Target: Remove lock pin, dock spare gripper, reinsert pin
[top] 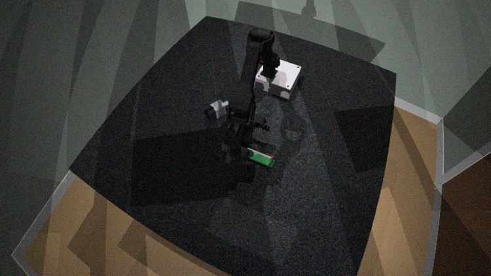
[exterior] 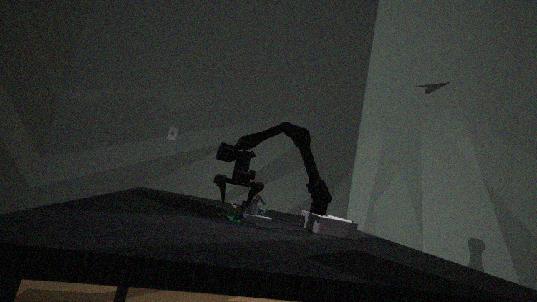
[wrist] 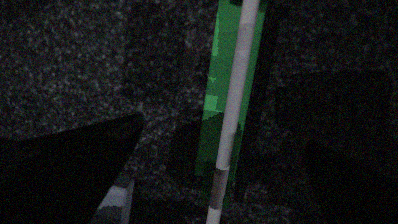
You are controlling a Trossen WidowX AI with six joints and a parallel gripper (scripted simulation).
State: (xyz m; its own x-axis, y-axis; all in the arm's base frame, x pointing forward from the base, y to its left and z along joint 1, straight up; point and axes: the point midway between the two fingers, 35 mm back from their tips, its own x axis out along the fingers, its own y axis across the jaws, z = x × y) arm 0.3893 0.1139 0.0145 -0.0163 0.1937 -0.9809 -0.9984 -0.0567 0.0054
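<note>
My gripper tip is 20 mm to the right of the green pad and 20 mm above it. The rest, counted from my gripper tip: socket: 110 mm to the right, 100 mm behind, 10 mm above; spare gripper: 230 mm to the right, 110 mm behind, 20 mm below.
</note>
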